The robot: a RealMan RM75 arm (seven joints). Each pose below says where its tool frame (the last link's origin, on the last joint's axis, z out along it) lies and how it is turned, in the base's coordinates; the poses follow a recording.
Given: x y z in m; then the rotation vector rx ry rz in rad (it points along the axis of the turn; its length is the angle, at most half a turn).
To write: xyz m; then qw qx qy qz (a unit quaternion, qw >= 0). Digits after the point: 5 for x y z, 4 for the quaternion.
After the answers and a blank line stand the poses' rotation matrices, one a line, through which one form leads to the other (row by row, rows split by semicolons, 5 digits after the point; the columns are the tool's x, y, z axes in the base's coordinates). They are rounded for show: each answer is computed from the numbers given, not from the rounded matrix.
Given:
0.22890 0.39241 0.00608 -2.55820 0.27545 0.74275
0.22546 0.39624 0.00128 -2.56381 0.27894 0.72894
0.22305 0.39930 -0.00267 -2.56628 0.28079 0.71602
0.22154 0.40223 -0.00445 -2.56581 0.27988 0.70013
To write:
0.22890 0.39241 0.00608 0.2297 -0.9297 0.1001 0.2699
0.22546 0.39624 0.00128 0.2288 -0.9313 0.1013 0.2648
0.22305 0.39930 -0.00267 0.2292 -0.9324 0.1020 0.2602
0.22154 0.40223 -0.00445 0.2315 -0.9334 0.1018 0.2547

0.83423 -0.31014 -0.45593; -0.06213 -0.87443 0.48116; -0.54790 -0.37307 -0.74875
0.83925 -0.30987 -0.44682; -0.06758 -0.87480 0.47974; -0.53953 -0.37243 -0.75512
0.84383 -0.30951 -0.43836; -0.07099 -0.87411 0.48052; -0.53190 -0.37436 -0.75957
0.84954 -0.30799 -0.42828; -0.07212 -0.87206 0.48405; -0.52257 -0.38033 -0.76306

